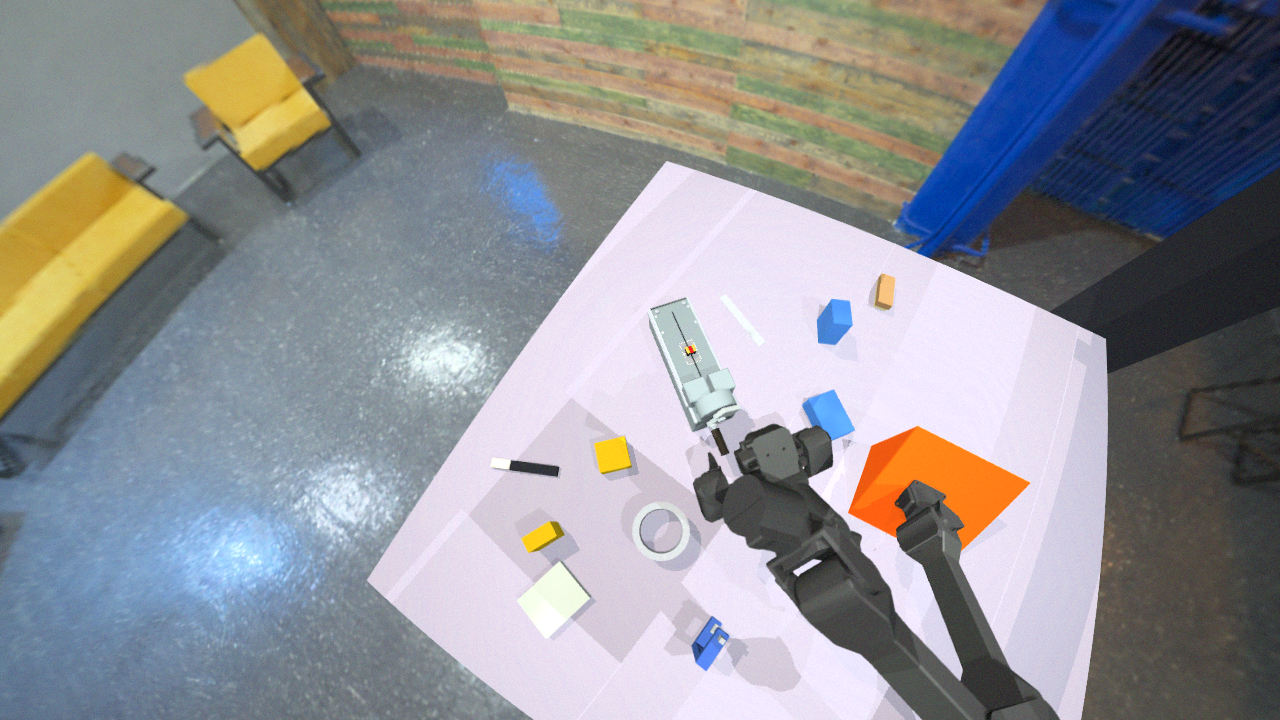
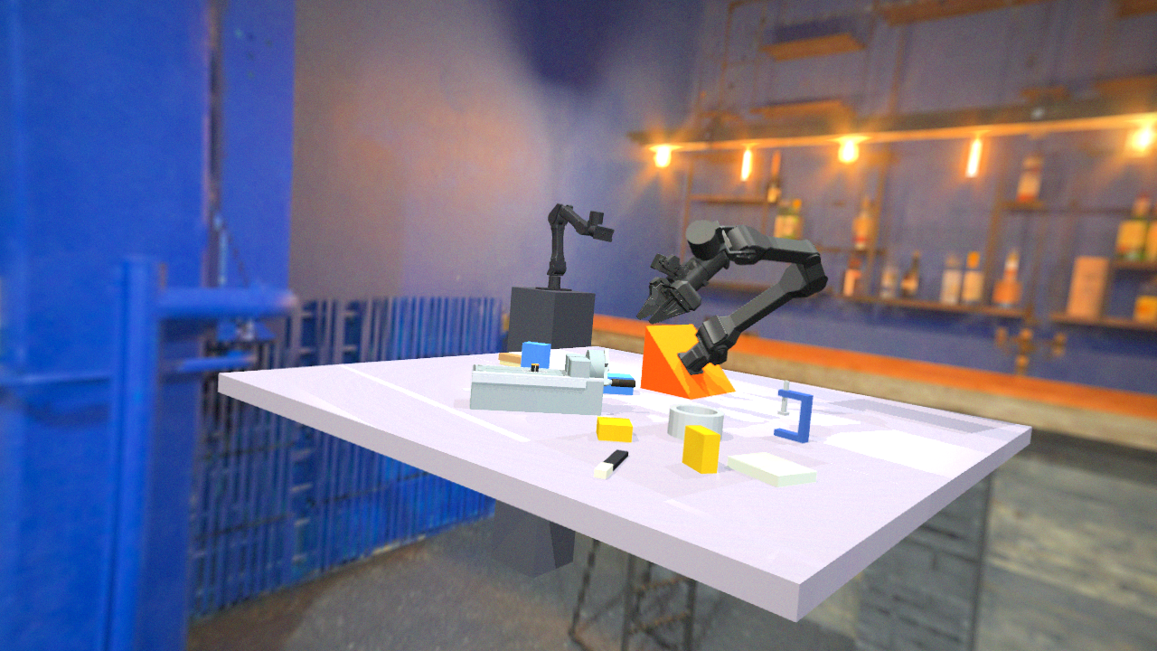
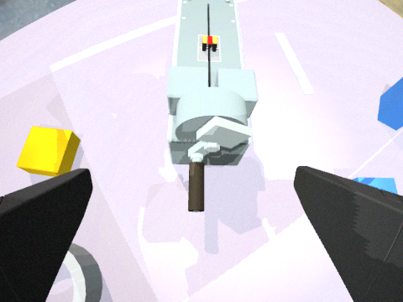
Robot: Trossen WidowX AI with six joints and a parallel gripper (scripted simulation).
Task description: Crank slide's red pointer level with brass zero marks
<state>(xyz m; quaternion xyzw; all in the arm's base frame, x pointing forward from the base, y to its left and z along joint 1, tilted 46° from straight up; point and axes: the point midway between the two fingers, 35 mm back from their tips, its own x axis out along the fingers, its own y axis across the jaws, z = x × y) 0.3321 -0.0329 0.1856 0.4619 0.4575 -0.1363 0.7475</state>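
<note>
Now: the brown crank handle 2 cm ahead of my gripper tip, 2 cm to the right of it and 13 cm below it. Round my gripper tip: metal strip 9 cm ahead, 32 cm to the right, 20 cm below; blue clamp 12 cm behind, 28 cm to the left, 14 cm below; red pointer 15 cm ahead, 15 cm to the right, 11 cm below.
</note>
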